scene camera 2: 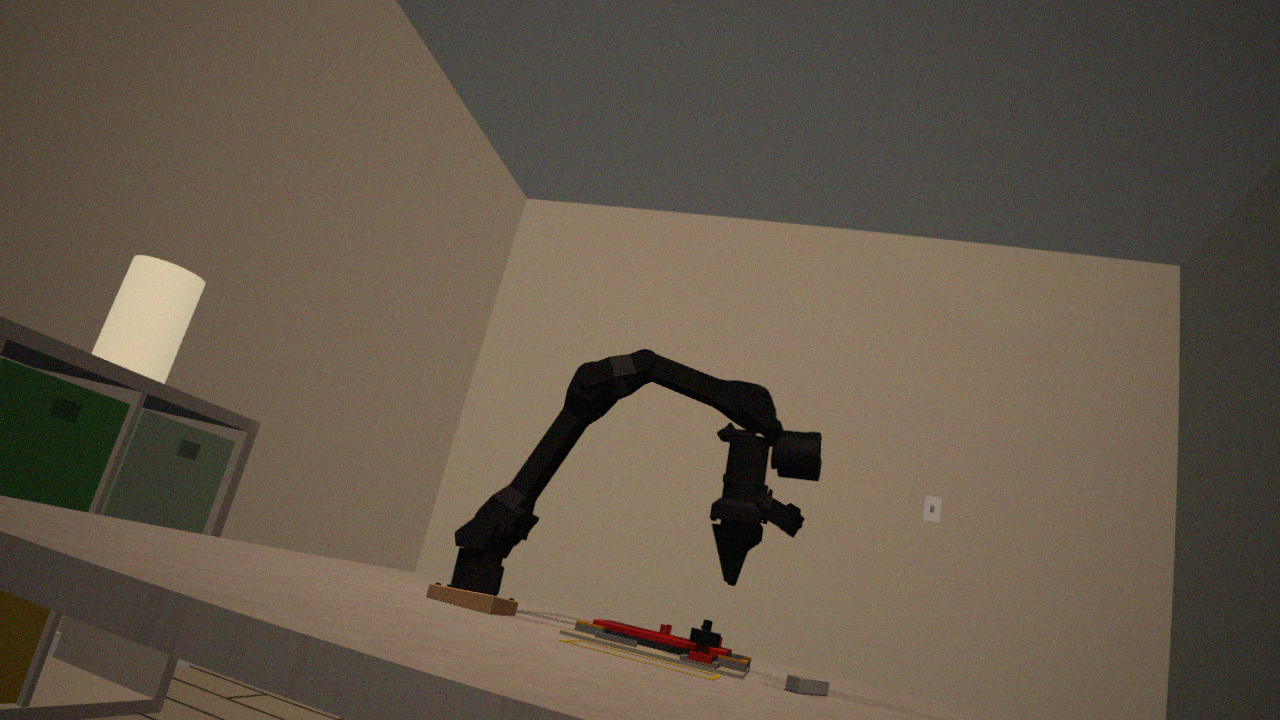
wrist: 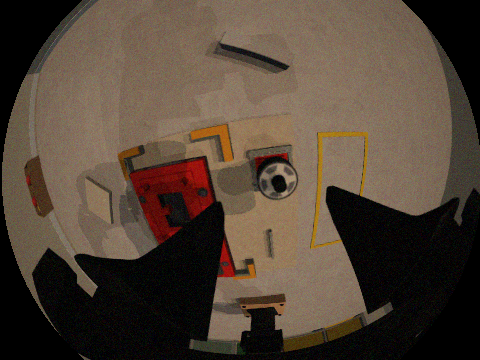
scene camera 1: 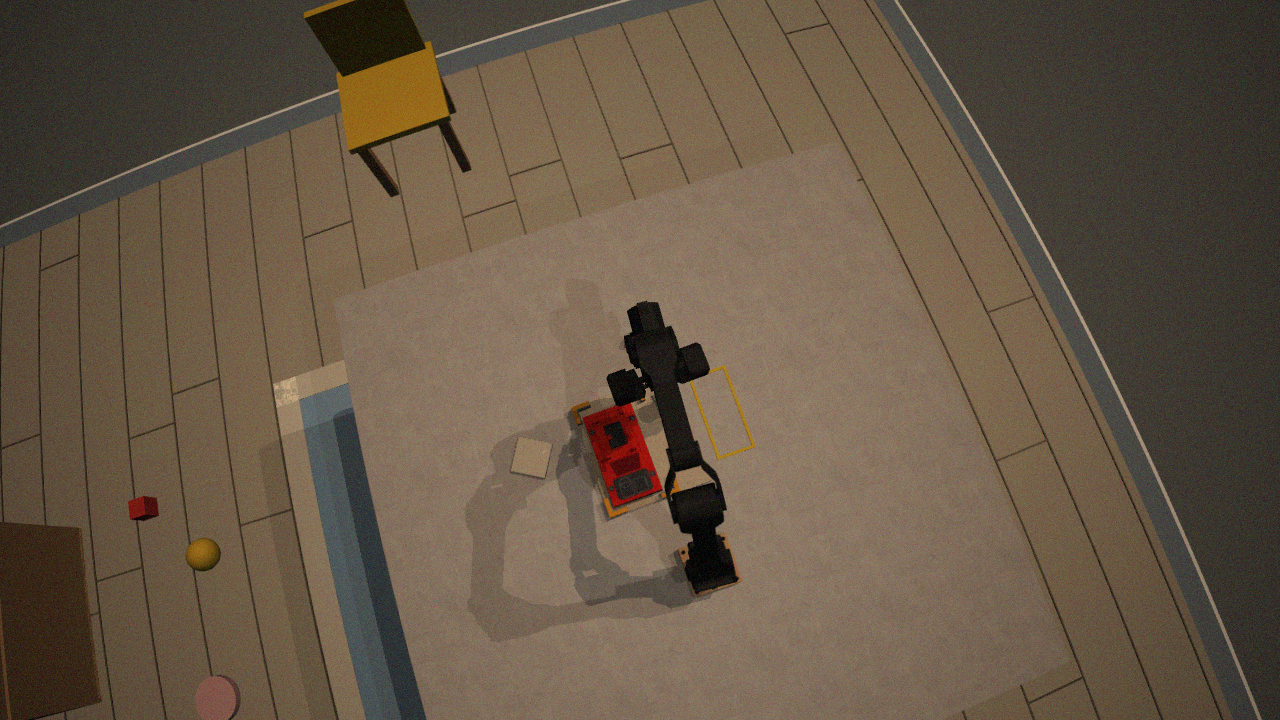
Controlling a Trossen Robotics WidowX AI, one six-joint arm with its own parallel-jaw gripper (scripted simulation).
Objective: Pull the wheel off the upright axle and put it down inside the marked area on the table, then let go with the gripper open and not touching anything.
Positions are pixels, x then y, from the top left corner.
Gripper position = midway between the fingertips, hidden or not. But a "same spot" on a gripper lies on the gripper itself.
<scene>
my gripper: scene camera 2; wrist; scene camera 1 658, 383
pale square tile: wrist; scene camera 1; not seen in scene camera 2 (hidden by a red fixture)
same spot on my gripper: [wrist: 167, 295] = [scene camera 2: 745, 543]
same spot on pale square tile: [wrist: 99, 199] = [scene camera 1: 537, 452]
</scene>
